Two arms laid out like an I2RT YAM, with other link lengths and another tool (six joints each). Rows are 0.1 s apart.
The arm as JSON. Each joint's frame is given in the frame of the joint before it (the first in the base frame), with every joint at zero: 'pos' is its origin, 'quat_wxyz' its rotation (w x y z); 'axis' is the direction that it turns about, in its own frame. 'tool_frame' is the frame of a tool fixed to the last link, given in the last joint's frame.
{
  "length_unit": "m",
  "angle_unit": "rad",
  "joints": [
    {
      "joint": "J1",
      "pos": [
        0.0,
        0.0,
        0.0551
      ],
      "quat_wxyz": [
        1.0,
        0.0,
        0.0,
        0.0
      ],
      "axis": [
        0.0,
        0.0,
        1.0
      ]
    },
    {
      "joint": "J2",
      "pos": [
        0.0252,
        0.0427,
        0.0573
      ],
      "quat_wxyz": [
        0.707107,
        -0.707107,
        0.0,
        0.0
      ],
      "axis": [
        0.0,
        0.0,
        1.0
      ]
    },
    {
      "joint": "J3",
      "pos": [
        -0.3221,
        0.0,
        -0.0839
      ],
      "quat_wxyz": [
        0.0,
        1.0,
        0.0,
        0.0
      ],
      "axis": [
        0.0,
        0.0,
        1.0
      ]
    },
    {
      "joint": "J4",
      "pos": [
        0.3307,
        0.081,
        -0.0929
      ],
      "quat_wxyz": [
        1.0,
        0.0,
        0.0,
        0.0
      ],
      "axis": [
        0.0,
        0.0,
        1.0
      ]
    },
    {
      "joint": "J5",
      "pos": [
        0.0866,
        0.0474,
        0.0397
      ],
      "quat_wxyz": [
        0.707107,
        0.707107,
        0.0,
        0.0
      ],
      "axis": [
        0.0,
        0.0,
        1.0
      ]
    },
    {
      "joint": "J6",
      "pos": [
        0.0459,
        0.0,
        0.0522
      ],
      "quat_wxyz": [
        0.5,
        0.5,
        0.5,
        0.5
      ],
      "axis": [
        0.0,
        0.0,
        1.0
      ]
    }
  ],
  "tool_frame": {
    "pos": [
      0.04,
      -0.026,
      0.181
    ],
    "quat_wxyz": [
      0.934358,
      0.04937,
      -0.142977,
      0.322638
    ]
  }
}
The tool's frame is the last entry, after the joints.
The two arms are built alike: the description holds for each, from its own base.
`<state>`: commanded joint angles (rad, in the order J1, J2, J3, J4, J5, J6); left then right.
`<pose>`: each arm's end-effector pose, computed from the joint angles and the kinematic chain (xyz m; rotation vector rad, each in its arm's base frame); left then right.
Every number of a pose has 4 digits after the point. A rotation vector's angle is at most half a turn.
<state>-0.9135 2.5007 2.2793 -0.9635 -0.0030 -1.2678 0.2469 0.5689 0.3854 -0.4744 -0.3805 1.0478</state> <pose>0.4967 -0.6018 0.0365 -1.7491 2.2786 -0.2968 0.3015 0.1346 0.0929 -0.2161 1.9337 0.6399</pose>
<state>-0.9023 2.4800 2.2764 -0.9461 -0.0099 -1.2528 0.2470 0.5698 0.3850 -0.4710 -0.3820 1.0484</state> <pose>0.5075 -0.6000 0.0536 -1.7419 2.2614 -0.3457 0.3020 0.1351 0.0932 -0.2163 1.9317 0.6419</pose>
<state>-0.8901 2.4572 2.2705 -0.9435 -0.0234 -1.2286 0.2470 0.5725 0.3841 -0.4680 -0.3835 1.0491</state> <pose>0.5167 -0.5929 0.0687 -1.7215 2.2451 -0.3709 0.3022 0.1355 0.0926 -0.2160 1.9324 0.6438</pose>
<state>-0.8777 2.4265 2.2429 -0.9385 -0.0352 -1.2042 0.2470 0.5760 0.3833 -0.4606 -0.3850 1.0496</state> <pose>0.5225 -0.5823 0.0790 -1.7011 2.2332 -0.3791 0.3034 0.1362 0.0928 -0.2164 1.9293 0.6457</pose>
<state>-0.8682 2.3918 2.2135 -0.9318 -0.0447 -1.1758 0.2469 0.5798 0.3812 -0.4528 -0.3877 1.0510</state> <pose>0.5259 -0.5736 0.0914 -1.6732 2.2269 -0.3934 0.3042 0.1370 0.0923 -0.2160 1.9276 0.6492</pose>
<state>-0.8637 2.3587 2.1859 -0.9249 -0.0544 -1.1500 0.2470 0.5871 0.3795 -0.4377 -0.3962 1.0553</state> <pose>0.5266 -0.5674 0.1034 -1.6434 2.2229 -0.4083 0.3059 0.1395 0.0927 -0.2153 1.9221 0.6603</pose>
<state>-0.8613 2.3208 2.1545 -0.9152 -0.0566 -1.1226 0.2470 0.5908 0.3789 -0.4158 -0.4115 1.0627</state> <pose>0.5243 -0.5632 0.1171 -1.6109 2.2269 -0.4307 0.3084 0.1439 0.0966 -0.2153 1.9053 0.6802</pose>
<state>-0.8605 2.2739 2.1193 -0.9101 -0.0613 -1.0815 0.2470 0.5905 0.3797 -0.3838 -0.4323 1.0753</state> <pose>0.5195 -0.5579 0.1343 -1.5586 2.2354 -0.4536 0.3123 0.1499 0.1051 -0.2146 1.8741 0.7079</pose>
